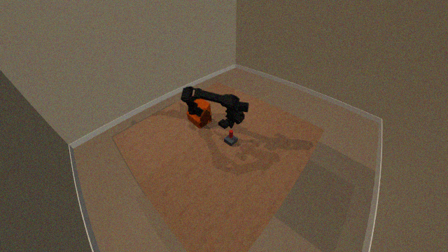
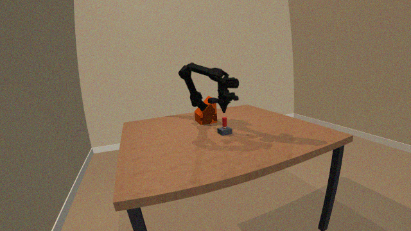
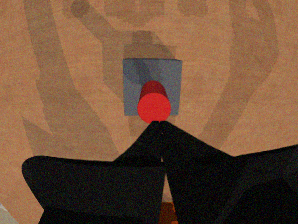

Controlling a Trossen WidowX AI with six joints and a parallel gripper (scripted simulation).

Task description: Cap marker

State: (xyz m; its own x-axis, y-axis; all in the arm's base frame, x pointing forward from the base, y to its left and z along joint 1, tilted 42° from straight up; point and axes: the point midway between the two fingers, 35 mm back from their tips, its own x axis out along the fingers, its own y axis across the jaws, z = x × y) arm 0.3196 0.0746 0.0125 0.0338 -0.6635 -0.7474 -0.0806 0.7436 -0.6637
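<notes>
My gripper tip is 6 cm above the red cap. The rest, counted from my gripper tip: holder block (12 cm below).
</notes>
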